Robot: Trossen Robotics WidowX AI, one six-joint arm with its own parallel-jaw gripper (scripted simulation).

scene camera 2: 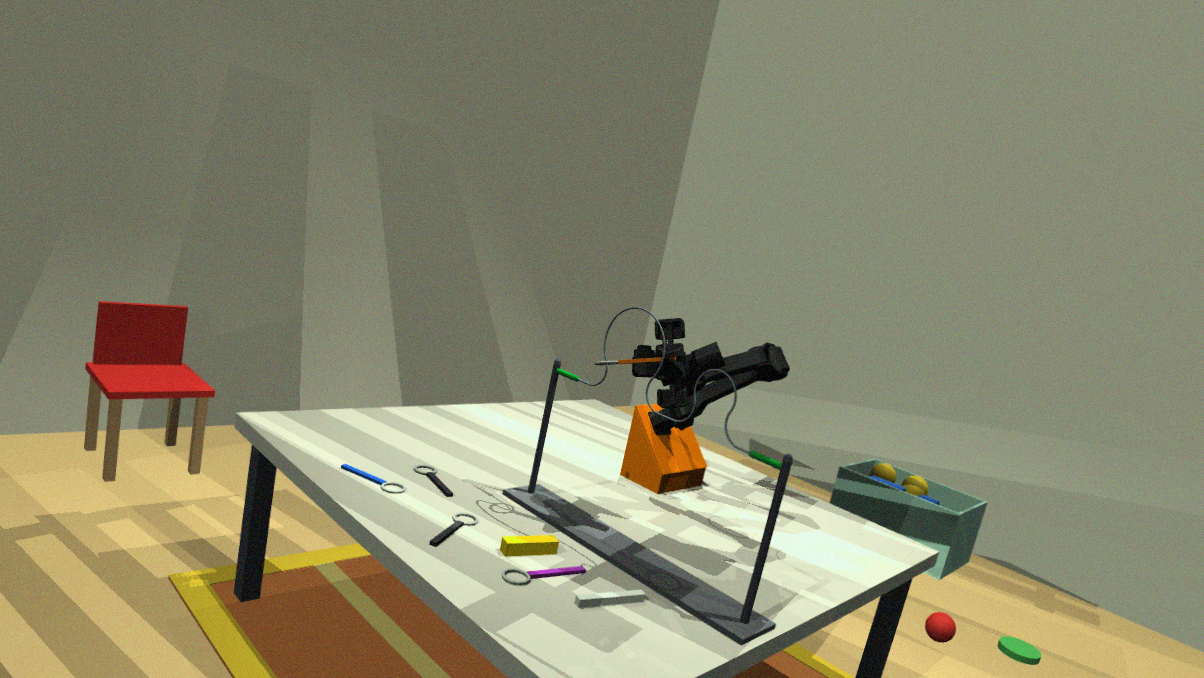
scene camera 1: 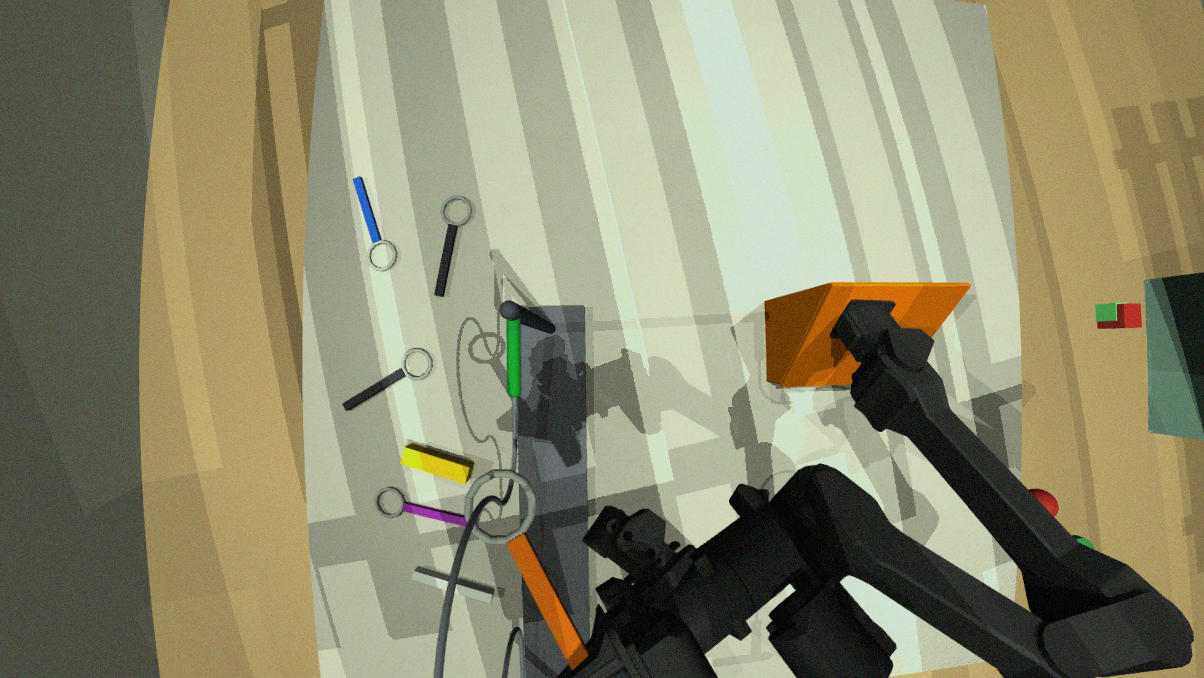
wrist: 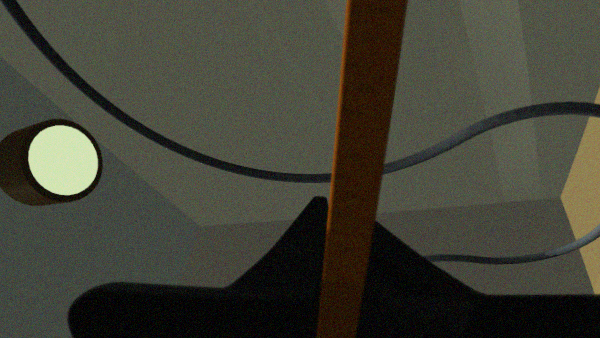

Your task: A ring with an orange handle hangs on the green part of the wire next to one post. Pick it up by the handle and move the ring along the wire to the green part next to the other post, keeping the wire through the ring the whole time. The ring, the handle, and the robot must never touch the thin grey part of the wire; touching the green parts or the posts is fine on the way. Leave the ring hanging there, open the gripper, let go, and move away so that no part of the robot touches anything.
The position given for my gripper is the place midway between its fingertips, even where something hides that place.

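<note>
My gripper [scene camera 2: 664, 355] is visible, and it shows in the wrist view [wrist: 328, 209] too. Visible along with it: a yellow block [scene camera 1: 450, 467], which appears again in scene camera 2 [scene camera 2: 547, 544], a black ring [scene camera 1: 452, 228] and another black ring [scene camera 1: 402, 372]. In the wrist view the yellow block is out of frame.
</note>
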